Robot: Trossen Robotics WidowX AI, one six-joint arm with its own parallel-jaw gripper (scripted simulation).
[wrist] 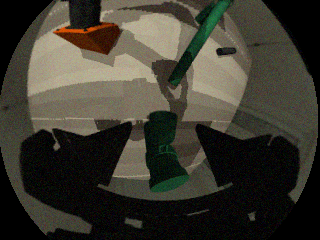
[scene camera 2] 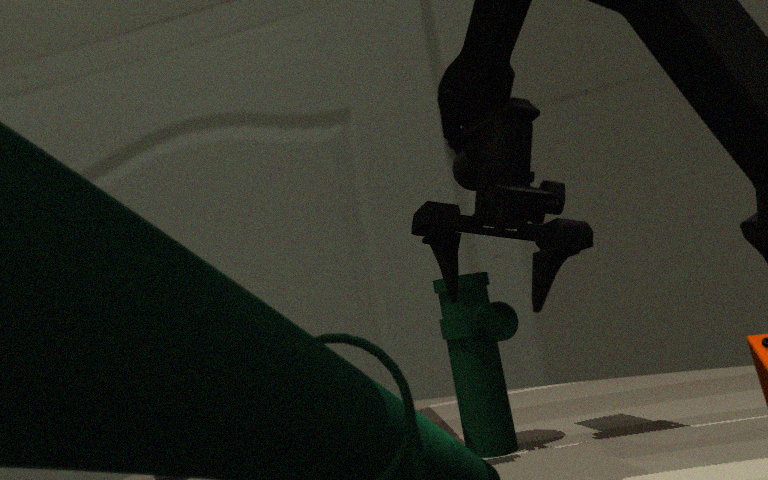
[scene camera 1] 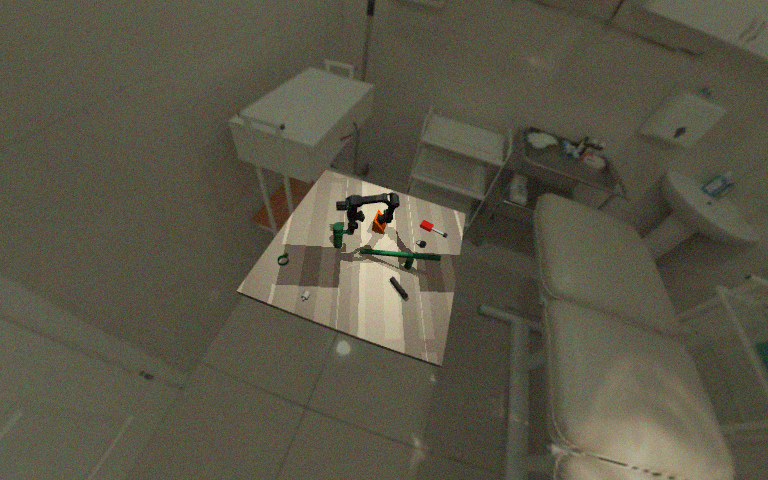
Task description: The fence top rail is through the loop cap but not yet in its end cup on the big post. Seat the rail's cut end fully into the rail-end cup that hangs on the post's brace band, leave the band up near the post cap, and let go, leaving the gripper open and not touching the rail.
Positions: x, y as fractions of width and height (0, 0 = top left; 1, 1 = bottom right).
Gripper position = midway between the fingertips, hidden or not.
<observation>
My gripper (scene camera 2: 0.65, 0.64) is open, holding nothing. I also see a green top rail (scene camera 2: 0.17, 0.73), a big green post (scene camera 2: 0.64, 0.89) and a rail-end cup (scene camera 2: 0.65, 0.67).
My gripper also shows in the wrist view (wrist: 0.51, 0.53). The big green post is seen too in the wrist view (wrist: 0.52, 0.73). The rail-end cup is seen too in the wrist view (wrist: 0.51, 0.52).
</observation>
